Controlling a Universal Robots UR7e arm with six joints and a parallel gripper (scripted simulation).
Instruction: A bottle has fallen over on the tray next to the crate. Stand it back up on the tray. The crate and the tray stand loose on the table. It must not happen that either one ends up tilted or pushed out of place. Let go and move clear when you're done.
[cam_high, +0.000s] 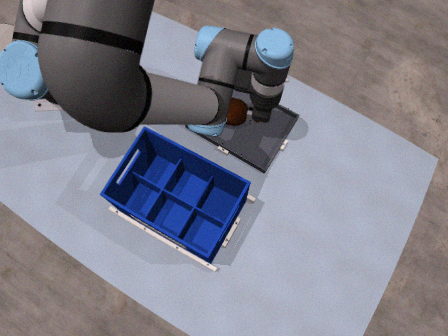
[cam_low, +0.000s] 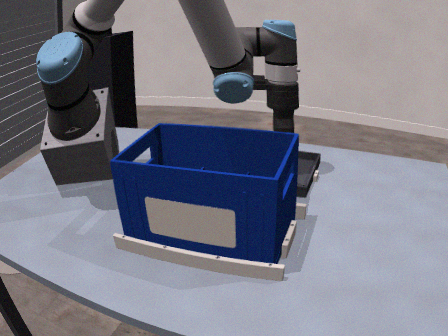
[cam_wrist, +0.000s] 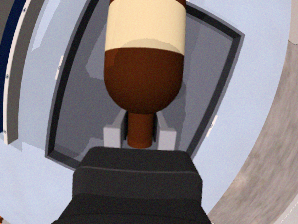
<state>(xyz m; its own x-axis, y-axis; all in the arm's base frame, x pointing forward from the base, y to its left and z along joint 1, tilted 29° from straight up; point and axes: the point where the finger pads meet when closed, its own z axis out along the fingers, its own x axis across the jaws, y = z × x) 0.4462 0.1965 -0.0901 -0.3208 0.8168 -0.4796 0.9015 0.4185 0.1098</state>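
My gripper is now 30 mm above the dark tray, 20 mm past it and 10 mm to the left of it. Round my hand: blue crate: 300 mm to the right, 40 mm above, 20 mm behind; bottle: 50 mm behind, 20 mm to the right, 10 mm below.
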